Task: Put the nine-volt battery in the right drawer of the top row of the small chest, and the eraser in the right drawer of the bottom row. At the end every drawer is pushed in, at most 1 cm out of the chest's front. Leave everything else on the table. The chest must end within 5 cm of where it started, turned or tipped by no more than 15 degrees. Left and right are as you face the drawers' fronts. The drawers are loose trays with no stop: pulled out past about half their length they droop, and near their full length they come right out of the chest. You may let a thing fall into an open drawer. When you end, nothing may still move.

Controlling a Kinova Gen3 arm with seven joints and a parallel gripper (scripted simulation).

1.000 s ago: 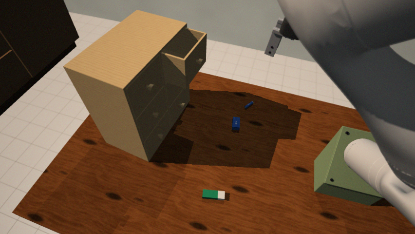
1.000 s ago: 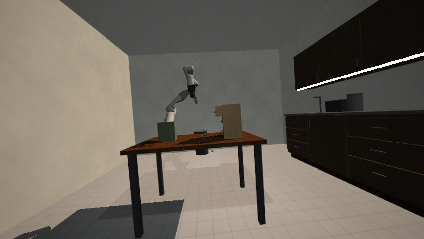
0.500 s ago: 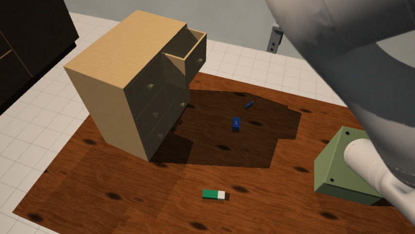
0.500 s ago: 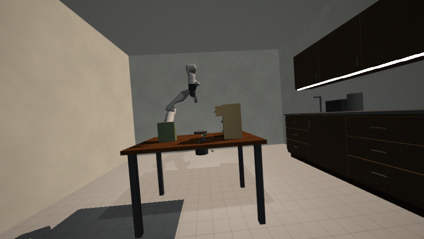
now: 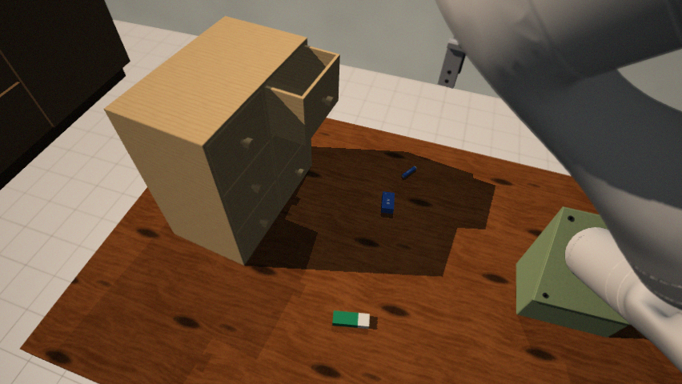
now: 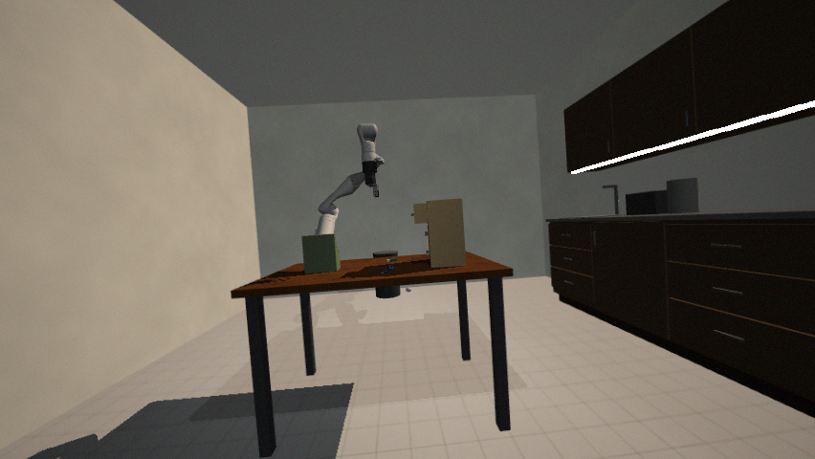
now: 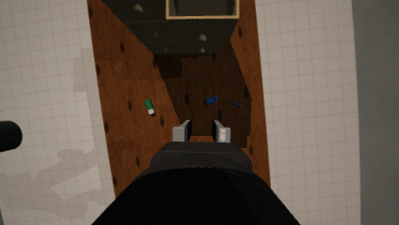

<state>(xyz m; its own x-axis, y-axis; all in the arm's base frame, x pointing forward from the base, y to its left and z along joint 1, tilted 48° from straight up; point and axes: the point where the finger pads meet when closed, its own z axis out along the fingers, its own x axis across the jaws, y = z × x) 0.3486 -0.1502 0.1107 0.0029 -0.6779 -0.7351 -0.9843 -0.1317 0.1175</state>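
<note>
My hand is 6 cm short of the nine-volt battery, 5 cm to the left of it and 39 cm above it. From my hand the other things lie so: eraser 2 cm ahead, 23 cm to the left, 39 cm below; small blue stick 4 cm ahead, 15 cm to the right, 39 cm below.
</note>
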